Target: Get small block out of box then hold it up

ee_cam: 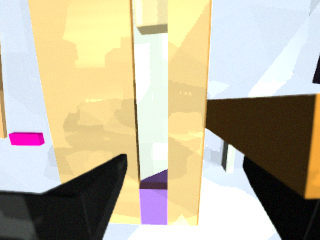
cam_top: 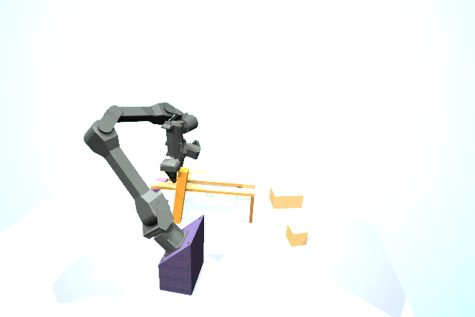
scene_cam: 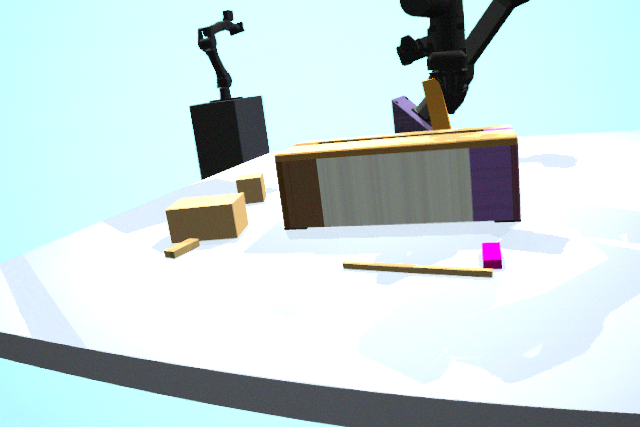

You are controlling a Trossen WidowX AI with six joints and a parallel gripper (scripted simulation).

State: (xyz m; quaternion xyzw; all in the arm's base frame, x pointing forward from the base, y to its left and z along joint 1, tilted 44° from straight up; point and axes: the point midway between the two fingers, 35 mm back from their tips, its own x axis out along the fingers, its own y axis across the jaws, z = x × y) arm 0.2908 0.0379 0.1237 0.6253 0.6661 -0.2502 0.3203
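My gripper tip is now 40 mm short of the tan block, 120 mm to the left of it and 80 mm above it. From my gripper tip the other things lie so: orange bar (40 mm behind, 30 mm to the right, 50 mm below); thin wooden stick (310 mm ahead, 10 mm to the right, 160 mm below); box (20 mm ahead, 90 mm to the right, 100 mm below).
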